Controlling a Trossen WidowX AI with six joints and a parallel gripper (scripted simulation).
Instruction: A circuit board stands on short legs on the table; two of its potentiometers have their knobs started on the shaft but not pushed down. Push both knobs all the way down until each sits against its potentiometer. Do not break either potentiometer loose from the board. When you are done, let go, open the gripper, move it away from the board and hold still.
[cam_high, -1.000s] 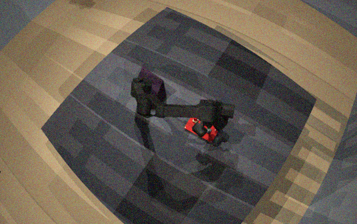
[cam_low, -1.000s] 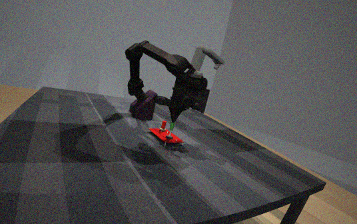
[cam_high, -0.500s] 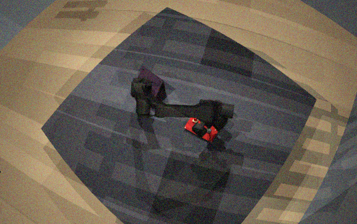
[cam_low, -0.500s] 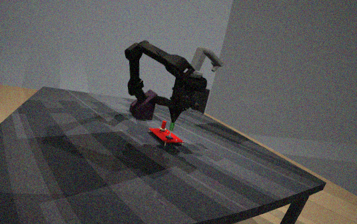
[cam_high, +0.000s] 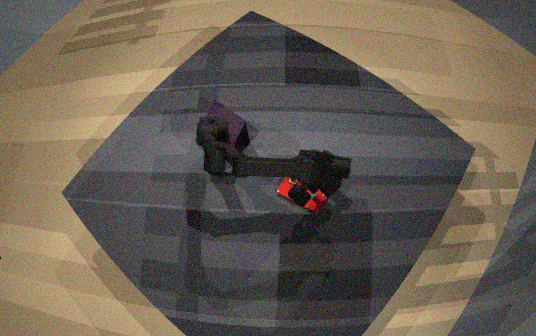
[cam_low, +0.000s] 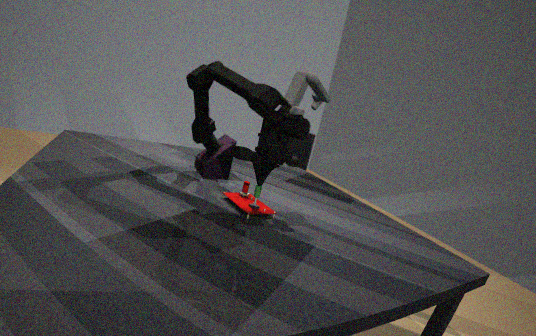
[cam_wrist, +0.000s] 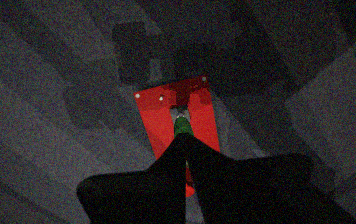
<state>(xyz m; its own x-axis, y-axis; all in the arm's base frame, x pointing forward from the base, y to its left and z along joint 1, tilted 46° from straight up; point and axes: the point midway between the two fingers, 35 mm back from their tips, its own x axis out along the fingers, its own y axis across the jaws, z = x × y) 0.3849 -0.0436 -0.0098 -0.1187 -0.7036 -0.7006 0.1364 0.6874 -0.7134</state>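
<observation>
My gripper tip is 8 cm past the red knob, 1 cm to the right of it and 3 cm above it. From my gripper tip the other things lie so: green knob 1 cm below.
</observation>
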